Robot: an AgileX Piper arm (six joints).
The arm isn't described. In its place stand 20 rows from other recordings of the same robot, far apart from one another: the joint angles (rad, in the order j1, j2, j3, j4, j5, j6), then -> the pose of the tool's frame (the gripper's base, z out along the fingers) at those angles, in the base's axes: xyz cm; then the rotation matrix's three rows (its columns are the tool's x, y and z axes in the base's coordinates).
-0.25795, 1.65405, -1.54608, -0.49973, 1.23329, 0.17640 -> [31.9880 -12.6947 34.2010], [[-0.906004 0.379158 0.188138], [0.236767 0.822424 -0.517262], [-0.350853 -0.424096 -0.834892]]
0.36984, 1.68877, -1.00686, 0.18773, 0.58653, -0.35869 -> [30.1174 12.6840 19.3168], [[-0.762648 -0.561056 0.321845], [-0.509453 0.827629 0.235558], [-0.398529 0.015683 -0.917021]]
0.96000, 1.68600, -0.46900, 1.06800, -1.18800, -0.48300 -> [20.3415 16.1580 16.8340], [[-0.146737 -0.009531 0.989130], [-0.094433 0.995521 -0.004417], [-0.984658 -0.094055 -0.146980]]
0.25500, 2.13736, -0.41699, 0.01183, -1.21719, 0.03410 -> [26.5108 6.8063 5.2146], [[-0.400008 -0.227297 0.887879], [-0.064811 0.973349 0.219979], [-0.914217 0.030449 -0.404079]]
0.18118, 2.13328, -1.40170, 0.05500, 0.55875, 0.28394 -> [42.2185 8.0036 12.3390], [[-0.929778 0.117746 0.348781], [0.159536 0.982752 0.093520], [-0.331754 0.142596 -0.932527]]
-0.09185, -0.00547, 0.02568, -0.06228, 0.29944, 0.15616 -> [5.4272 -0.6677 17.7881], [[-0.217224 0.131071 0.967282], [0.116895 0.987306 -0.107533], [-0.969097 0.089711 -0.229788]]
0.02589, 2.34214, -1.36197, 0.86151, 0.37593, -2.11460 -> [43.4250 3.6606 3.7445], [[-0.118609 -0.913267 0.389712], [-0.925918 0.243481 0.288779], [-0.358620 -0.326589 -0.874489]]
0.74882, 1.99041, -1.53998, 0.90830, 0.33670, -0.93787 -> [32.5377 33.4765 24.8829], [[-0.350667 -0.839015 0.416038], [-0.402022 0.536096 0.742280], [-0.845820 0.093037 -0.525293]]
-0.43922, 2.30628, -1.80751, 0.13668, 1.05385, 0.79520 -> [42.6881 -18.8651 13.6511], [[-0.272943 0.950499 0.148506], [0.961853 0.266657 0.061100], [0.018476 0.159518 -0.987022]]
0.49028, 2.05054, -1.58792, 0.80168, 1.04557, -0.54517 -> [35.1226 25.1592 21.6536], [[-0.799391 -0.596005 -0.075842], [-0.486310 0.567743 0.664207], [-0.352812 0.567844 -0.743692]]
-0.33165, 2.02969, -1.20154, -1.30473, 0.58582, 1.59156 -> [36.8619 -17.8281 14.5105], [[-0.513673 0.798134 0.314836], [0.472580 0.569463 -0.672592], [-0.716106 -0.196708 -0.669700]]
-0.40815, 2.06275, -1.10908, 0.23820, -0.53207, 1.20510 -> [39.1745 -18.1272 14.6114], [[0.441548 0.387002 0.809484], [0.877003 0.004366 -0.480465], [-0.189475 0.922068 -0.337474]]
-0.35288, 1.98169, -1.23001, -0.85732, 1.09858, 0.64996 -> [31.5738 -18.1583 16.1875], [[-0.883395 0.406054 -0.233952], [0.455637 0.627480 -0.631398], [-0.109582 -0.664371 -0.739326]]
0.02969, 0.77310, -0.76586, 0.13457, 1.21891, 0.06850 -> [11.0669 1.4753 30.7925], [[-0.910028 0.022211 0.413951], [0.086985 0.986564 0.138293], [-0.405317 0.161858 -0.899733]]
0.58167, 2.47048, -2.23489, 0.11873, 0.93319, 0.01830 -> [44.5815 30.3515 17.3227], [[-0.785344 -0.516635 0.341060], [-0.410288 0.846935 0.338178], [-0.463571 0.125653 -0.877105]]
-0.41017, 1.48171, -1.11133, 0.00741, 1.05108, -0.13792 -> [25.8448 -11.1744 27.0301], [[-0.936678 0.274482 0.217473], [0.261359 0.961263 -0.087551], [-0.233080 -0.025169 -0.972132]]
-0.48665, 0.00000, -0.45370, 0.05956, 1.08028, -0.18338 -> [0.1562 0.4579 26.2960], [[-0.514032 0.351911 0.782259], [0.097223 0.929993 -0.354485], [-0.852244 -0.106163 -0.512260]]
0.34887, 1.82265, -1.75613, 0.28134, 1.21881, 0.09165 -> [35.9412 15.5972 33.2639], [[-0.934975 -0.249269 0.252363], [-0.145107 0.917982 0.369124], [-0.323676 0.308502 -0.894461]]
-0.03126, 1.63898, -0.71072, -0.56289, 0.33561, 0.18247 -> [27.9076 -2.4728 14.8935], [[-0.883663 -0.214324 0.416179], [-0.314568 0.930260 -0.188849], [-0.346679 -0.297796 -0.889455]]
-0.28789, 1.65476, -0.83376, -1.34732, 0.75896, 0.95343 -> [27.3039 -14.4538 19.5045], [[-0.919002 0.321511 0.228182], [0.033449 0.640265 -0.767425], [-0.392832 -0.697633 -0.599159]]
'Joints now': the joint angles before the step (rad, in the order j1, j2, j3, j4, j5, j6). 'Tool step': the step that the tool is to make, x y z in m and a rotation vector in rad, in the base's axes. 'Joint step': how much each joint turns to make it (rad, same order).
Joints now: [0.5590 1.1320 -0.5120 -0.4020 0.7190 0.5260]
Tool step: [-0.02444 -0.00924 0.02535 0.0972 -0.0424 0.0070]
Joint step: [0.0000 -0.1870 0.0000 0.1180 0.0830 -0.0919]
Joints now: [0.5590 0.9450 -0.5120 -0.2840 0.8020 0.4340]
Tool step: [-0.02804 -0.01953 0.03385 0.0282 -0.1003 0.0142]
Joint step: [0.0000 -0.2150 -0.0400 0.0100 0.1470 -0.0649]
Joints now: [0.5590 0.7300 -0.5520 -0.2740 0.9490 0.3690]
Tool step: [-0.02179 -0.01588 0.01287 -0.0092 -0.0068 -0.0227]
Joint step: [0.0001 -0.1170 -0.0250 -0.0011 0.1420 -0.0189]
